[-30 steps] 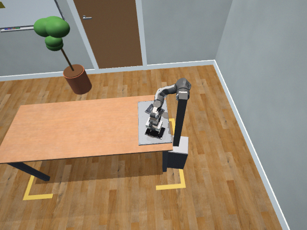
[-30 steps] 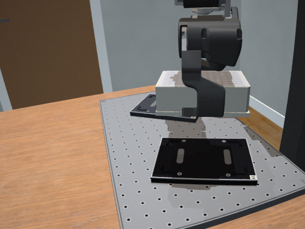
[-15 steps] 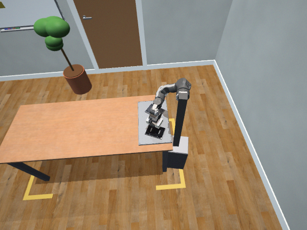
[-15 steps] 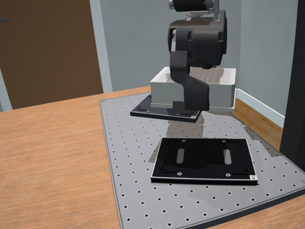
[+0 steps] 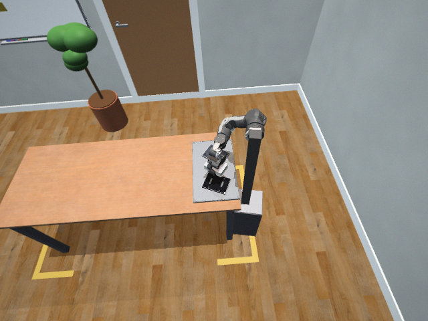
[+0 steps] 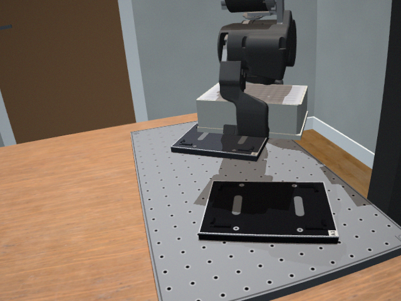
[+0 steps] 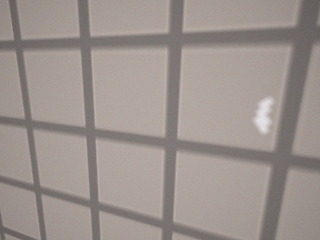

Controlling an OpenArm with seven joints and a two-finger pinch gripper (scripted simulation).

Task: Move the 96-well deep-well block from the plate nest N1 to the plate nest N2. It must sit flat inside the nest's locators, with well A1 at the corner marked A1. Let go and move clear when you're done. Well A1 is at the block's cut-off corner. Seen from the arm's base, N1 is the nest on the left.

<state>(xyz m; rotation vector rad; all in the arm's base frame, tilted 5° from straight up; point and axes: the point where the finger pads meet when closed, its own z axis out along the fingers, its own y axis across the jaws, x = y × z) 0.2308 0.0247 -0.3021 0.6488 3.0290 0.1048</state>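
The black nest N2 is 3 cm ahead of my hand, 18 cm to the right of it and 11 cm below it. Round my hand: black nest N1: 1 cm behind, 5 cm to the left, 11 cm below; A1 label: 7 cm behind, 12 cm to the left, 10 cm below; white 96-well deep-well block: 2 cm above.
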